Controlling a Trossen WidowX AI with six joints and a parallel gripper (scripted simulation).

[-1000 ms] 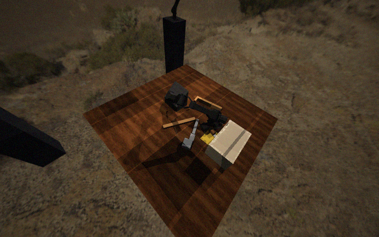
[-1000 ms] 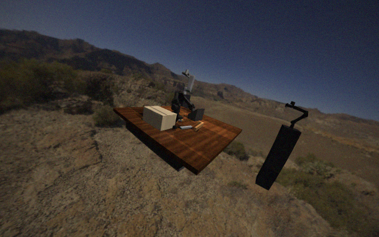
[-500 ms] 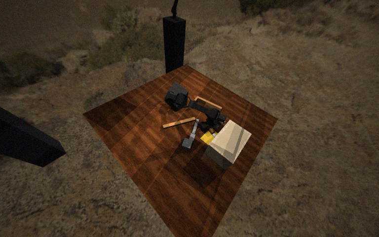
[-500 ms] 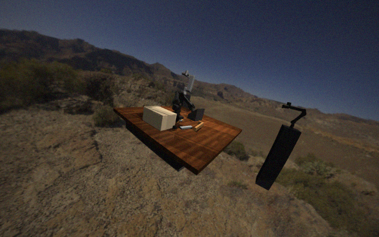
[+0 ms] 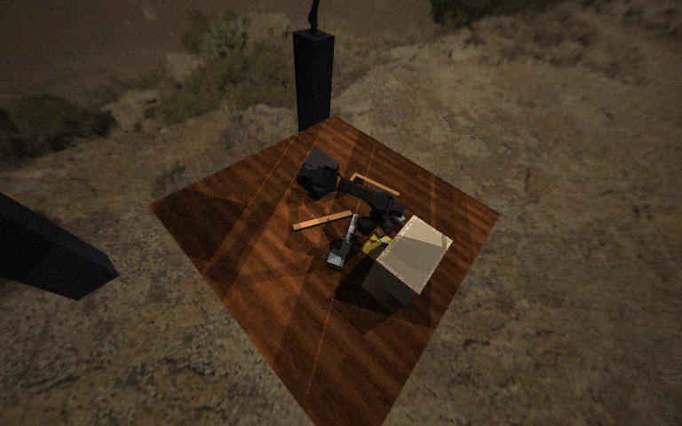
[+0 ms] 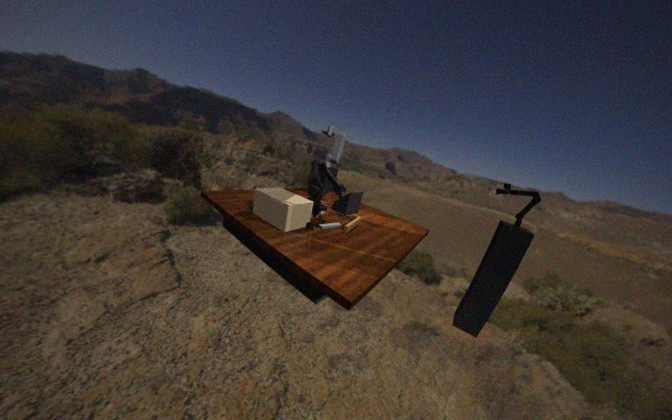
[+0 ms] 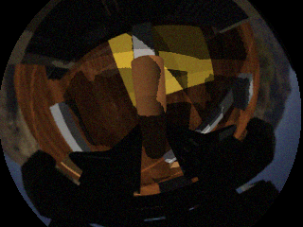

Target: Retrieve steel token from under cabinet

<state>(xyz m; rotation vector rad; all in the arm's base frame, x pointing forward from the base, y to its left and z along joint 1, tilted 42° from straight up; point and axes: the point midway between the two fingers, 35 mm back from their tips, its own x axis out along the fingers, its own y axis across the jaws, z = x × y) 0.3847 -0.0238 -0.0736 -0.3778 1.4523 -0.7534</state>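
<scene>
The grey scraper lies 5 cm behind my gripper tip and 12 cm to the right of it. Also, from my gripper tip: steel token: 24 cm ahead, 9 cm to the right; then wooden stick: 20 cm behind, 15 cm to the right; then grey bar: 2 cm ahead, 16 cm to the left.
</scene>
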